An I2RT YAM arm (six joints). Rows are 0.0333 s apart.
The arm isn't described. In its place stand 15 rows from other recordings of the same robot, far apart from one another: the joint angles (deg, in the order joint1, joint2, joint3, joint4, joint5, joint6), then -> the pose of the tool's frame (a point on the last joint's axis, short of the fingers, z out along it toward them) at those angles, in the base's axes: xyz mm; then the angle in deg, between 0 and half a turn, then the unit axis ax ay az.
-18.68 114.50 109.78 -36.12 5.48 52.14 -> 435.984 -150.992 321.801 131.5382 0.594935 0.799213 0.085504
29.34 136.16 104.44 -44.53 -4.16 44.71 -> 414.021 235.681 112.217 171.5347 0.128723 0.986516 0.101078
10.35 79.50 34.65 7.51 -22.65 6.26 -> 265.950 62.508 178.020 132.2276 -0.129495 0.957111 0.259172
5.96 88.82 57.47 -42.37 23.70 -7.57 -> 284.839 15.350 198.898 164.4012 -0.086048 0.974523 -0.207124
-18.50 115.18 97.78 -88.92 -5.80 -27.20 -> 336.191 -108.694 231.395 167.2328 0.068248 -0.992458 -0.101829
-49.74 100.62 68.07 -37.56 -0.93 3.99 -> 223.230 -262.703 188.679 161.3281 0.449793 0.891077 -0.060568
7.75 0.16 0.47 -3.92 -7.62 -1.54 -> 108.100 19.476 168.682 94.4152 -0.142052 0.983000 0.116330
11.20 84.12 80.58 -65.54 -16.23 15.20 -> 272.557 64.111 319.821 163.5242 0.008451 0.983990 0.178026
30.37 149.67 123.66 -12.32 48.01 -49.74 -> 506.106 265.907 132.635 141.3632 -0.416885 0.787781 -0.453440
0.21 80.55 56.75 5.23 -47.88 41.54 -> 317.713 27.571 298.778 135.1945 0.043534 0.841434 0.538603
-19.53 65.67 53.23 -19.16 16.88 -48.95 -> 237.296 -95.139 303.244 141.8445 -0.158717 0.902943 -0.399379
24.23 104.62 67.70 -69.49 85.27 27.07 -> 285.227 89.460 195.949 157.4466 -0.080138 0.744702 -0.662569
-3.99 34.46 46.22 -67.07 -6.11 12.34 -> 92.256 -2.636 281.604 145.8998 0.125146 0.989243 0.075738
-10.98 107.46 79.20 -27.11 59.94 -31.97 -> 382.492 -105.596 226.623 172.5078 -0.004463 0.842075 -0.539342
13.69 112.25 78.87 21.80 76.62 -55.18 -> 433.872 70.040 256.642 145.8359 -0.021532 0.756420 -0.653731
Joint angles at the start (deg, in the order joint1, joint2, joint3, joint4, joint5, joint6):
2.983, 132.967, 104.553, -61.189, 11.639, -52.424
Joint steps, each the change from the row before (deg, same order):
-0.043, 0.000, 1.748, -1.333, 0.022, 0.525
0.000, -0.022, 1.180, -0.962, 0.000, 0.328
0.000, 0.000, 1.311, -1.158, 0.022, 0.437
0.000, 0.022, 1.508, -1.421, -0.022, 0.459
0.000, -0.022, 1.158, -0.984, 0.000, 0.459
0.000, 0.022, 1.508, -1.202, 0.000, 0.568
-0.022, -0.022, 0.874, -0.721, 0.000, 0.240
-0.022, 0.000, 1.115, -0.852, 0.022, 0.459
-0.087, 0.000, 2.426, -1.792, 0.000, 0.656
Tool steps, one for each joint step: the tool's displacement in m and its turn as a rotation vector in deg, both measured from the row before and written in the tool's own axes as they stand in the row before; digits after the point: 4 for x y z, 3 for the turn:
-0.0002, -0.0032, -0.0072, 0.328, -0.226, 0.651
-0.0001, -0.0019, -0.0051, 0.185, -0.146, 0.377
0.0000, -0.0019, -0.0055, 0.131, -0.076, 0.468
0.0001, -0.0019, -0.0062, 0.036, -0.057, 0.472
0.0001, -0.0016, -0.0051, 0.148, -0.122, 0.499
0.0000, -0.0020, -0.0063, 0.213, -0.179, 0.625
0.0002, -0.0012, -0.0039, 0.127, -0.108, 0.297
0.0002, -0.0016, -0.0047, 0.206, -0.148, 0.534
0.0007, -0.0035, -0.0103, 0.455, -0.396, 0.869

